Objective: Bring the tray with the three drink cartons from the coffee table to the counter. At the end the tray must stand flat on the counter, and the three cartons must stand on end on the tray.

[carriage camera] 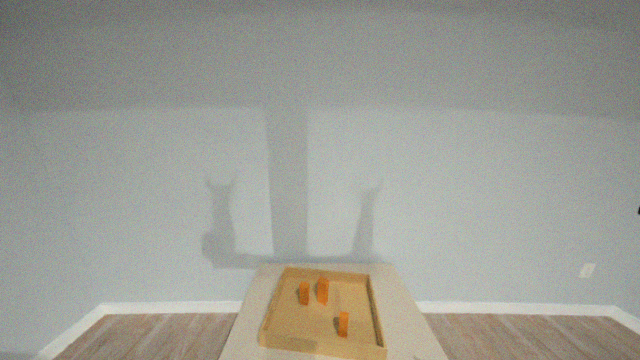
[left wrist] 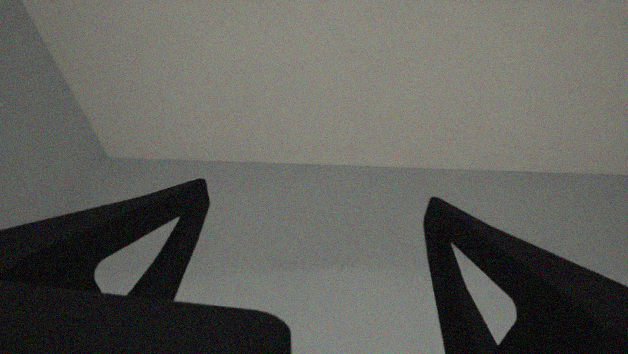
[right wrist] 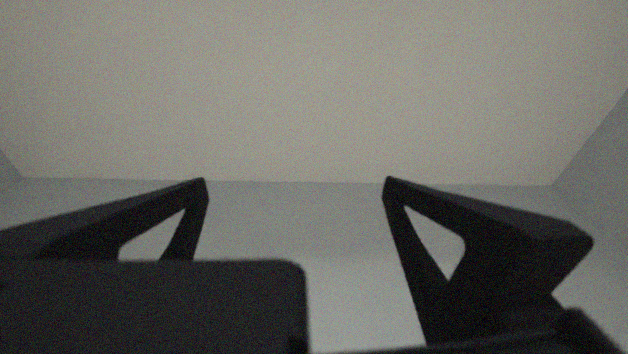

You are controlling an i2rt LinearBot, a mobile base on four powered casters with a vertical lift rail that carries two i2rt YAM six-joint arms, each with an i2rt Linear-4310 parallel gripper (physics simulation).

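Frame: origin at the left arm's base, x ahead, y right, z down, level; centimetres.
Where they show: left gripper, fingertip midpoint: [left wrist: 315, 200]; right gripper, fingertip midpoint: [right wrist: 297, 187].
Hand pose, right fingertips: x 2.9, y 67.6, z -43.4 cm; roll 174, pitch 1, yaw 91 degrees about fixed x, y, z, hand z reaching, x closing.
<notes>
Each offset is from my right fingertips to the top centre of the thing. "*": to the spot under its first point. Level surfaces: height alone.
A wooden tray @[dx +54.6, dy -28.4, dz +79.6 cm] [carriage camera: 300, 344] with raised walls lies flat on the pale coffee table @[dz +87.1 cm] [carriage camera: 410, 320] at the bottom middle of the carriage view. Three orange cartons stand on end in it: one carton @[* dx +56.6, dy -38.2, dz +79.0 cm] [carriage camera: 304, 293] at the back left, a second carton @[* dx +57.3, dy -29.2, dz +78.6 cm] [carriage camera: 322, 291] close to its right, and a third carton @[* dx +42.7, dy -20.8, dz +79.4 cm] [carriage camera: 343, 324] nearer the front right. My left gripper [left wrist: 315, 200] is open and empty, pointing up toward the wall and ceiling. My right gripper [right wrist: 297, 187] is open and empty too, pointing the same way. Neither gripper shows in the carriage view. The counter does not show in any view.
A grey-blue wall [carriage camera: 450, 200] stands behind the coffee table and carries shadows of the robot's mast and arms. White baseboard [carriage camera: 170, 307] runs along it. Wood floor @[dz +132.1 cm] [carriage camera: 150, 335] shows on both sides of the table. A wall outlet [carriage camera: 587, 270] is at the right.
</notes>
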